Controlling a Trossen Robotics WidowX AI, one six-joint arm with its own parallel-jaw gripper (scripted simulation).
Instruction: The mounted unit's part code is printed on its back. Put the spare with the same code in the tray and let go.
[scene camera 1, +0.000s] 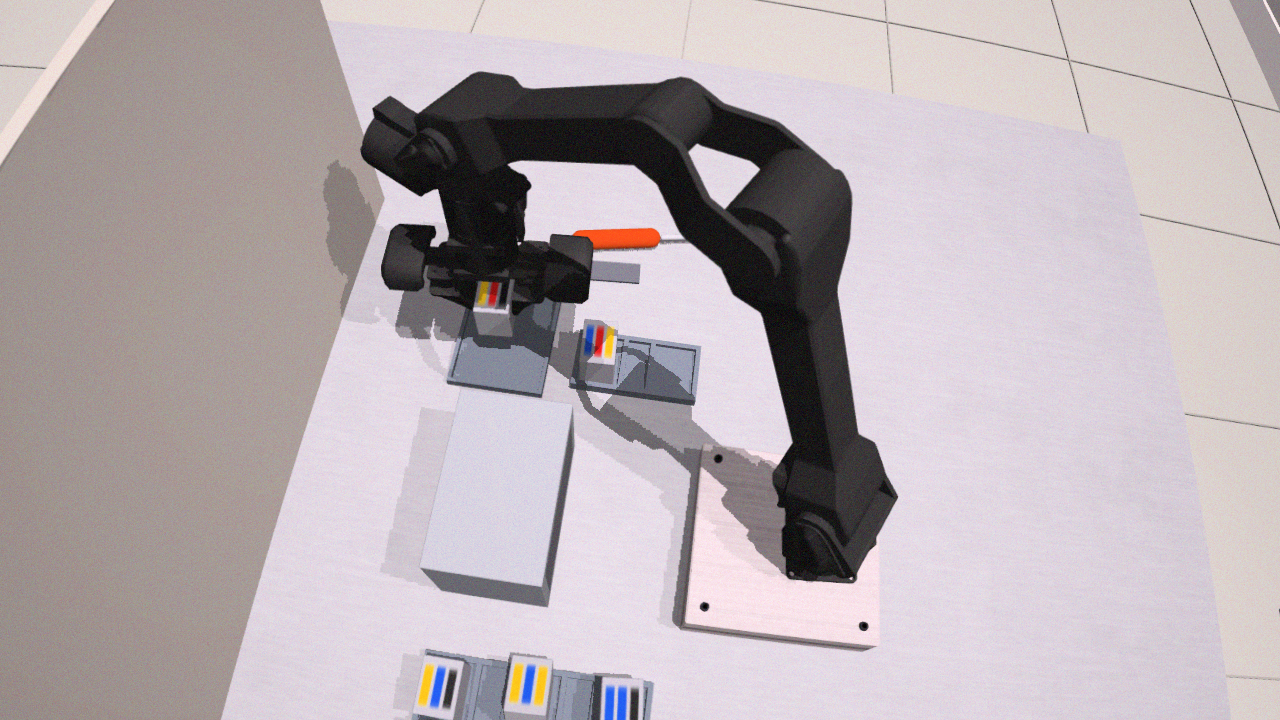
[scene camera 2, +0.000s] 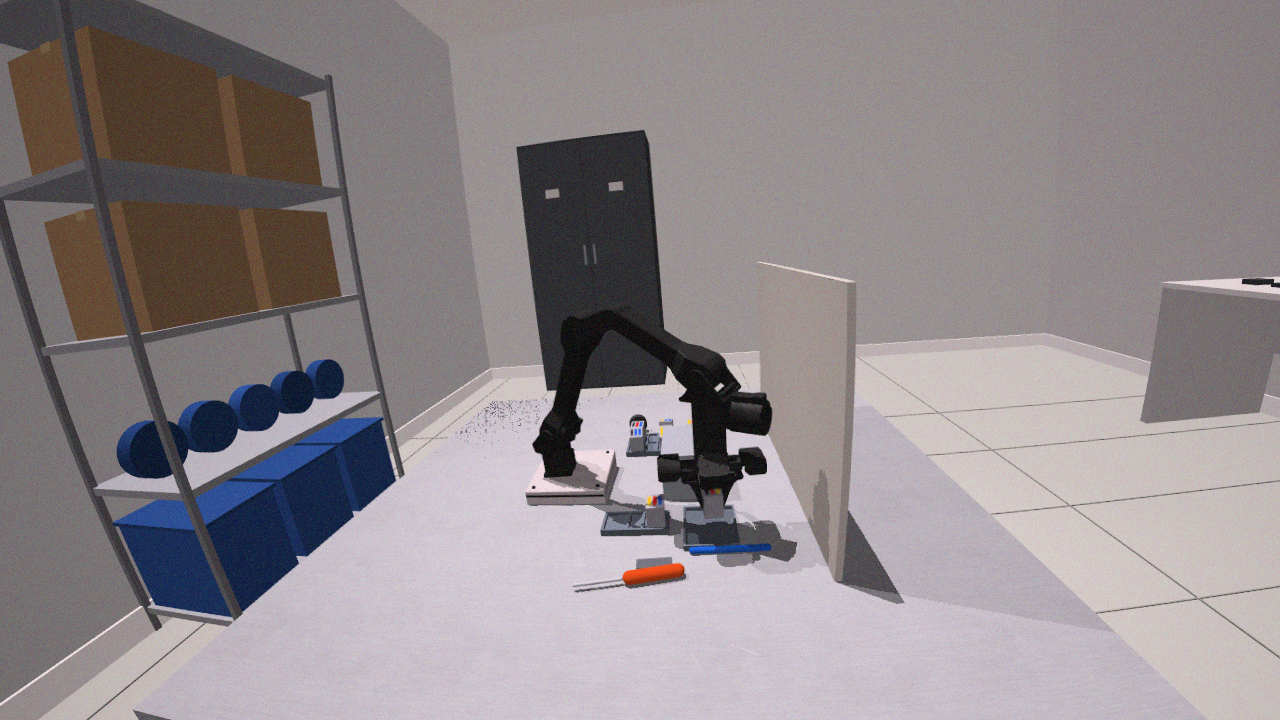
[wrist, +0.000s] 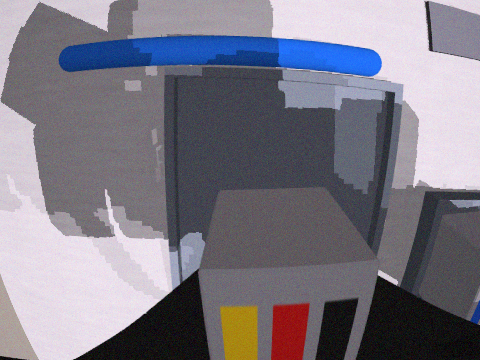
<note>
The gripper (scene camera 1: 497, 310) carries a spare (scene camera 1: 492, 309). Further things: an orange screwdriver (scene camera 1: 606, 239) and a blue pen (wrist: 278, 52).
The orange screwdriver is seen too in scene camera 2 (scene camera 2: 645, 575). The gripper also shows in scene camera 2 (scene camera 2: 712, 506) and in the wrist view (wrist: 275, 272). The wrist view does not show the orange screwdriver: it is out of frame. Scene camera 1 misses the blue pen, which is hidden by the gripper.
</note>
